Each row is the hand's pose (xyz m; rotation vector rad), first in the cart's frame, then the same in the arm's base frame.
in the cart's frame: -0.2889 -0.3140 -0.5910 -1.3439 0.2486 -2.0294
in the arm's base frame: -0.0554 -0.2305 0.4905 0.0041 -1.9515 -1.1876
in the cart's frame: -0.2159 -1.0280 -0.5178 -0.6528 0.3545 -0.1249
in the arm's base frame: -0.1357 -0.1653 1.2045 -1.5421 -1.6284 0.6273
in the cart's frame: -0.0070 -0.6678 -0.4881 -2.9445 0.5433 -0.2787
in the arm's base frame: -0.2191 0.0242 0.8420 1.3791 1.5010 1.6866
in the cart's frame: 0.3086 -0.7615 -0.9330 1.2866 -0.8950 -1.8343
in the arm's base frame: 0.1376 0.4392 0.9246 1.5118 -0.8765 0.7401
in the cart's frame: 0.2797 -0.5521 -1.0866 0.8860 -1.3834 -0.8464
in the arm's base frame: 0.2912 0.4446 0.7132 1.1686 -1.4146 1.7241
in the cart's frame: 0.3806 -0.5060 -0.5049 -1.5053 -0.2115 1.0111
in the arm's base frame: -0.2981 0.4017 0.6748 1.9481 1.4567 -0.5716
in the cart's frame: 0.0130 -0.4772 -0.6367 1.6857 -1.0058 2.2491
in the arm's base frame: -0.0820 0.0762 0.6489 0.0326 -1.1932 -2.1637
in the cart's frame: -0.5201 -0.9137 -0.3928 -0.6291 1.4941 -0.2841
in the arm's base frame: -0.1850 -0.4926 1.0963 -1.6717 -0.6866 -0.2667
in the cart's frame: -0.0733 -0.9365 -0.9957 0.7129 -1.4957 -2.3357
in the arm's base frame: 0.2926 0.0866 1.1037 2.0384 -1.3392 0.2282
